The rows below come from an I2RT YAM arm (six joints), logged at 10 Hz.
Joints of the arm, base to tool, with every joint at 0 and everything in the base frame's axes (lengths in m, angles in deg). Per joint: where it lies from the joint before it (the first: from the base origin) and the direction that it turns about. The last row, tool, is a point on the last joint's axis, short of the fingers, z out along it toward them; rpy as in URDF.
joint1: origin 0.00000 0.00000 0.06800 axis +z
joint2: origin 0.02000 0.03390 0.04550 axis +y
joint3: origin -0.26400 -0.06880 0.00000 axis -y
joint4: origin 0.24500 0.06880 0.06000 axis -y
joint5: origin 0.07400 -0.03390 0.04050 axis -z
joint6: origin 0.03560 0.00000 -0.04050 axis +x
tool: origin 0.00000 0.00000 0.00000 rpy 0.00 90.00 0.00
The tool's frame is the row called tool.
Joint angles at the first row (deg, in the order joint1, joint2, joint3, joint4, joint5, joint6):
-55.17 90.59 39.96 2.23 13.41 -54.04
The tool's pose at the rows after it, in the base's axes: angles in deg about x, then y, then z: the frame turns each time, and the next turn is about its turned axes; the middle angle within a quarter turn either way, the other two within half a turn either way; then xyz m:
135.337 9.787 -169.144 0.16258 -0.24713 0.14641
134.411 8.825 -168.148 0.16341 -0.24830 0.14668
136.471 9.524 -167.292 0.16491 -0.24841 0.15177
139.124 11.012 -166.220 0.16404 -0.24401 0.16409
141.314 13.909 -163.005 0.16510 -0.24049 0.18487
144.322 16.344 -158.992 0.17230 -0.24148 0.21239
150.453 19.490 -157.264 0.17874 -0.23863 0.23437
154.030 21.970 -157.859 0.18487 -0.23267 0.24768
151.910 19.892 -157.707 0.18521 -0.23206 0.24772
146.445 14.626 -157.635 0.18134 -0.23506 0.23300
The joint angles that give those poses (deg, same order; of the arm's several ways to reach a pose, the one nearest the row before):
-54.87 90.03 39.09 4.41 15.05 -54.07
-54.71 90.32 39.26 4.93 16.41 -53.22
-54.66 89.80 40.81 1.25 14.95 -51.56
-54.59 87.26 42.36 -4.59 12.51 -49.55
-54.43 84.24 45.24 -11.11 9.06 -45.63
-53.78 83.18 51.52 -19.95 5.95 -40.14
-53.08 83.14 57.64 -29.59 0.72 -35.76
-51.83 82.86 60.82 -34.52 -2.47 -34.07
-51.33 82.63 60.51 -33.94 0.63 -34.25
-51.42 82.79 56.79 -28.48 7.83 -35.99

